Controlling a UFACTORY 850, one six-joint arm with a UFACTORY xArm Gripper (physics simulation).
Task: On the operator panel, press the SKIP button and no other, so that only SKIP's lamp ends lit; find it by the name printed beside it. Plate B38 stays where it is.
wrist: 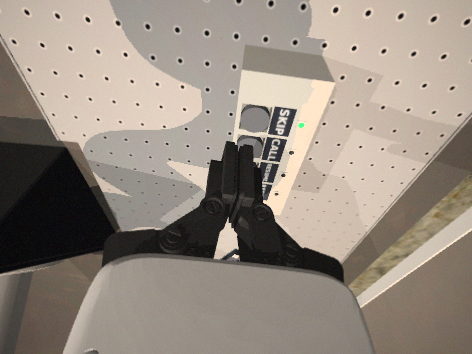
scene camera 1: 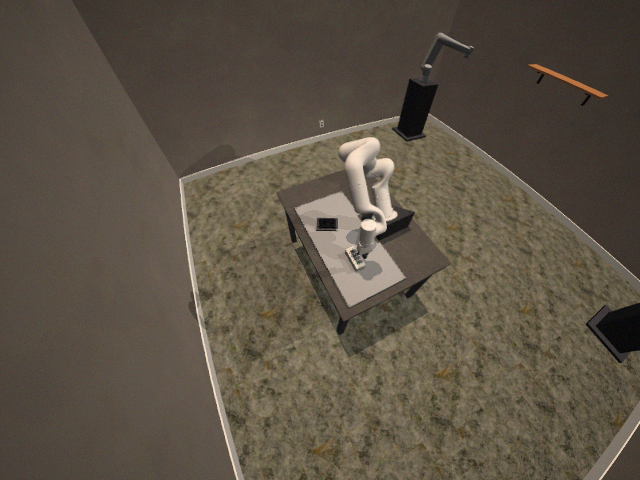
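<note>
The operator panel (scene camera 1: 355, 257) (wrist: 275, 89), a pale box, lies on the grey mat. In the wrist view the SKIP button (wrist: 255, 119) is a round grey cap beside its name label (wrist: 283, 121), and SKIP's lamp (wrist: 301, 125) is lit green. The CALL button (wrist: 249, 144) is partly covered by the fingers; CALL's lamp (wrist: 291, 152) and the two lamps beyond it are dark. My gripper (scene camera 1: 365, 255) (wrist: 234, 159) is shut and empty, in front of the panel's lower buttons in the wrist view. No plate marked B38 is readable in either view.
A dark rectangular item (scene camera 1: 327, 223) lies on the perforated mat (scene camera 1: 356, 294) (wrist: 150, 107), towards its other end; its marking is unreadable. The mat lies on a dark table (scene camera 1: 424, 253). A black block (scene camera 1: 397, 225) (wrist: 50, 200) stands at the arm's base.
</note>
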